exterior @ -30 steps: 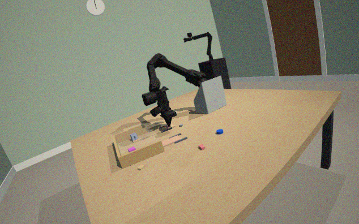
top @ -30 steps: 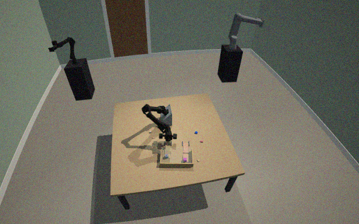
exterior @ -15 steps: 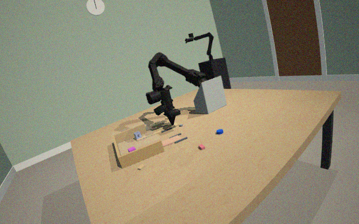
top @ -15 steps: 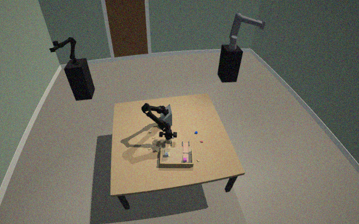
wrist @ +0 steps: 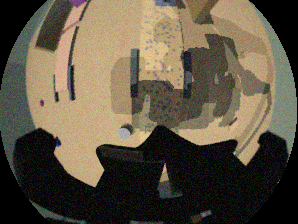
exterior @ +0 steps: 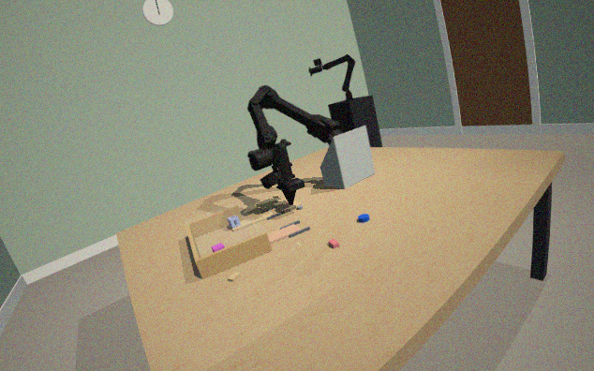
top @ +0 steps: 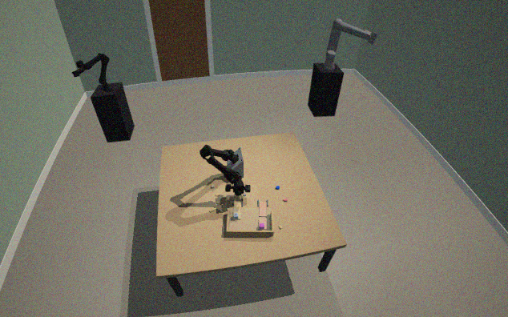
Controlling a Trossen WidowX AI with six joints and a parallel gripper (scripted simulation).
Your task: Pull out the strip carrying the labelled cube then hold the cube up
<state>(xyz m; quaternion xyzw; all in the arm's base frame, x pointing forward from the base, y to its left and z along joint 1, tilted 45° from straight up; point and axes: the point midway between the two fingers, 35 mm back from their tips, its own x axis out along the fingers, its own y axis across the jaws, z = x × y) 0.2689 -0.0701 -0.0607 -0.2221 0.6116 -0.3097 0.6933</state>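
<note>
Now: the labelled cube 200 mm ahead of my gripper tip, 40 mm to the right of it and 20 mm above it. Also, from my gripper tip: pink strip (150 mm ahead, 170 mm to the left); then blue disc (40 mm behind, 320 mm to the left); then white piece (110 mm behind, 190 mm to the right).
</note>
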